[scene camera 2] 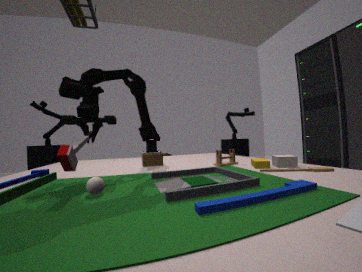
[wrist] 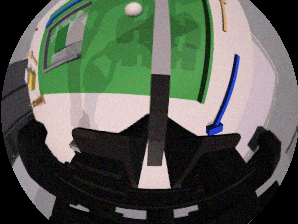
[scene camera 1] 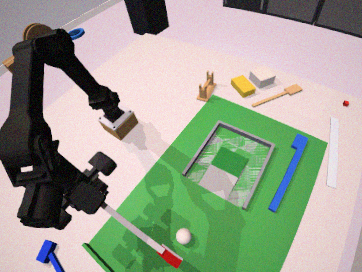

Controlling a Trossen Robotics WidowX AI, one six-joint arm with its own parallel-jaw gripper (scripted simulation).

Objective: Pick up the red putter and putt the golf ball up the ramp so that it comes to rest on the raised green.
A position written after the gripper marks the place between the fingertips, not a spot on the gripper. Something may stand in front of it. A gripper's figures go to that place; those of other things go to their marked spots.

Labels:
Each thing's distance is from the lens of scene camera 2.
gripper (scene camera 2: 90, 143): 0.66 m
long blue bar (scene camera 2: 301, 186): 0.43 m

